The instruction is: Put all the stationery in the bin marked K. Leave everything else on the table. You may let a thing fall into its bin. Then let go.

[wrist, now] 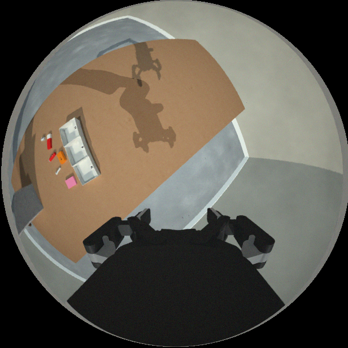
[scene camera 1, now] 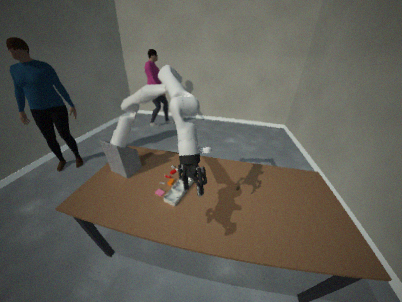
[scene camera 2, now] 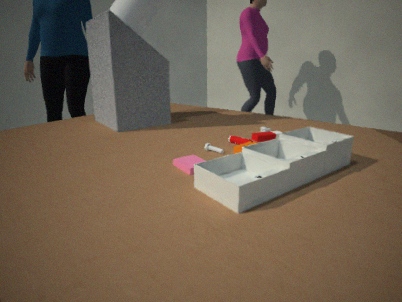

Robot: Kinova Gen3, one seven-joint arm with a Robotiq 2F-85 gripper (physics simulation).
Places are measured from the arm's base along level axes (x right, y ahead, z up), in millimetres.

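Pixels of known places: gripper, fingertip midpoint: [scene camera 1: 193, 192]; arm's base, origin of the base link: [scene camera 1: 118, 145] [scene camera 2: 120, 31].
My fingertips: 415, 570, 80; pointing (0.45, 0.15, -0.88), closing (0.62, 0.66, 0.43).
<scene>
Ahead of a thing's pixels: the offset from my fingertips to its middle, as dx, dy, dz. Level surfaces: height alone.
A white tray of three joined bins {-283, -117, -291} [scene camera 1: 171, 201] [scene camera 2: 240, 197] [wrist: 91, 180] stands on the table. Each bin has a small dark mark, too small to read. Beside it lie a pink block {-241, -246, -310} [scene camera 1: 159, 192] [scene camera 2: 189, 163] [wrist: 71, 182], a small white bolt-like piece {-326, -254, -309} [scene camera 2: 214, 148] [wrist: 58, 170], an orange piece [scene camera 1: 171, 182] [scene camera 2: 243, 147] [wrist: 61, 158], a red bolt-like piece {-393, -233, -308} [scene camera 2: 239, 140] [wrist: 52, 156], a red and white block {-459, -199, -308} [scene camera 2: 263, 136] [wrist: 49, 142] and another small white piece {-513, -222, -309} [scene camera 2: 265, 129] [wrist: 43, 138]. My gripper [scene camera 1: 194, 192] [wrist: 178, 214] is open and empty, above the table.
A grey speckled block [scene camera 1: 122, 160] [scene camera 2: 135, 80] [wrist: 26, 204] stands at the arm's base, on the brown table {dz -315} [scene camera 1: 280, 220] [scene camera 2: 100, 225] [wrist: 195, 85]. Two people stand beyond the table: one in blue [scene camera 1: 39, 87] [scene camera 2: 62, 30], one in magenta [scene camera 1: 151, 73] [scene camera 2: 254, 35].
</scene>
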